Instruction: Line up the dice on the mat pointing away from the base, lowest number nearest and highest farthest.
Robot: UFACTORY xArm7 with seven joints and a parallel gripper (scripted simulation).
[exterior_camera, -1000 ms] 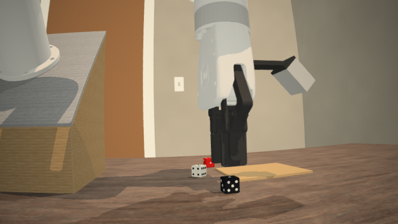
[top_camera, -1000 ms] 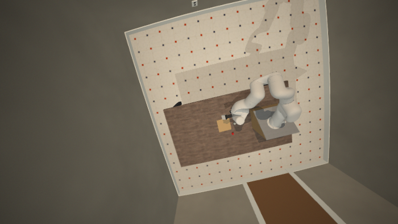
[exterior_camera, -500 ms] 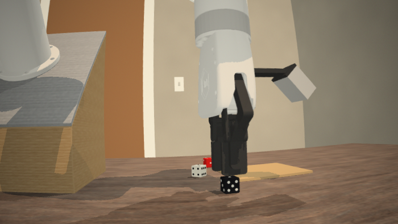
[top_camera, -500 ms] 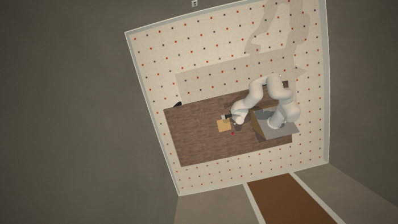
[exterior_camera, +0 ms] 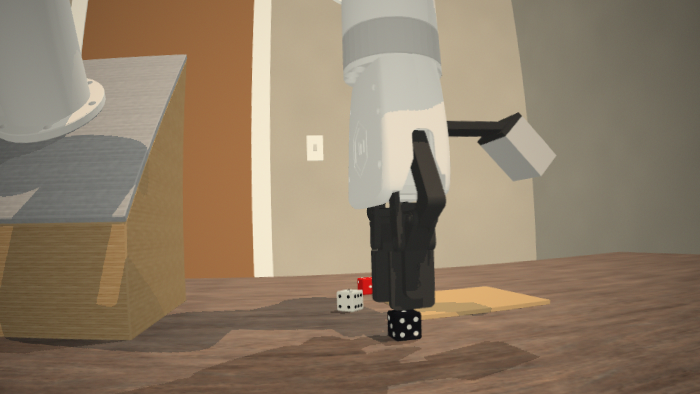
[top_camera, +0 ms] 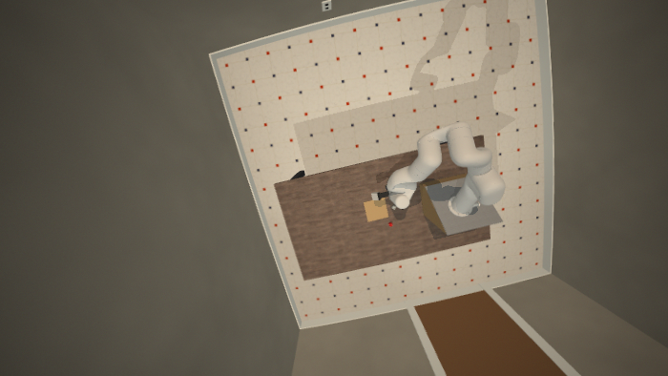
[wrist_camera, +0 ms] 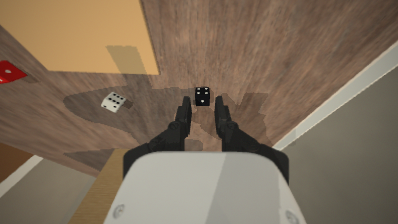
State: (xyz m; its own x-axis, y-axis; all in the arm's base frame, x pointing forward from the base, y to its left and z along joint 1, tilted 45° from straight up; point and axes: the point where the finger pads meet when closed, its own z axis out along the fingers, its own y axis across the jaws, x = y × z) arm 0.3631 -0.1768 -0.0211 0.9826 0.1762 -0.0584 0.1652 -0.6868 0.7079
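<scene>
My hand is 90 mm short of the tan mat, 140 mm to the right of it and 40 mm above it. From my hand the other things lie so: red die 250 mm to the left, 40 mm below.
</scene>
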